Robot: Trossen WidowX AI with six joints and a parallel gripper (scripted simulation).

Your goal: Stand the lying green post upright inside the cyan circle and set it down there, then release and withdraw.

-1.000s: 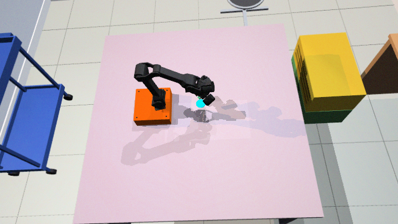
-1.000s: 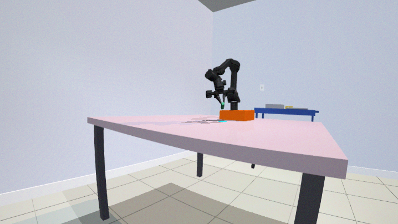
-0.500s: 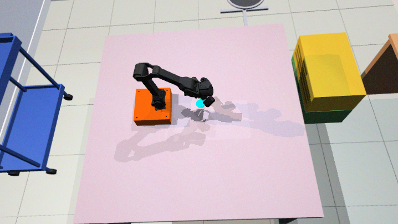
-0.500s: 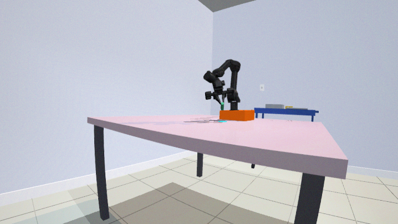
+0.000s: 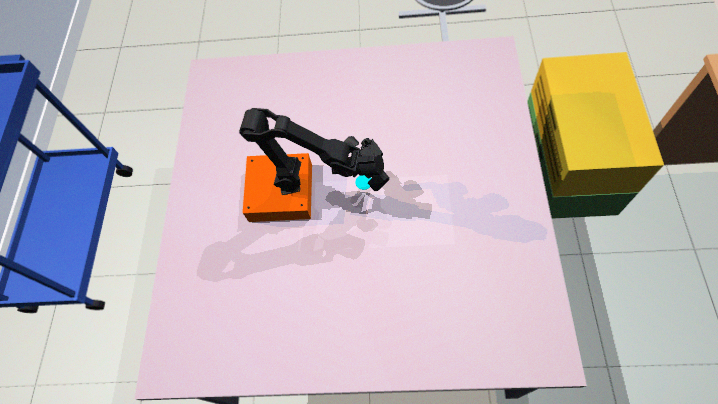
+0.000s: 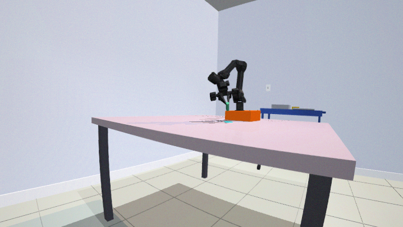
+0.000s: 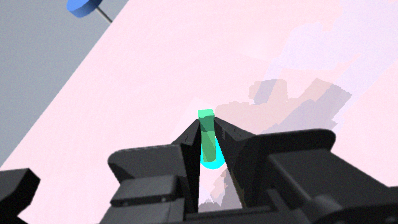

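Now: the cyan circle 11 cm below my gripper tip and 5 cm behind it. Round my gripper tip: green post (2 cm below, 2 cm behind).
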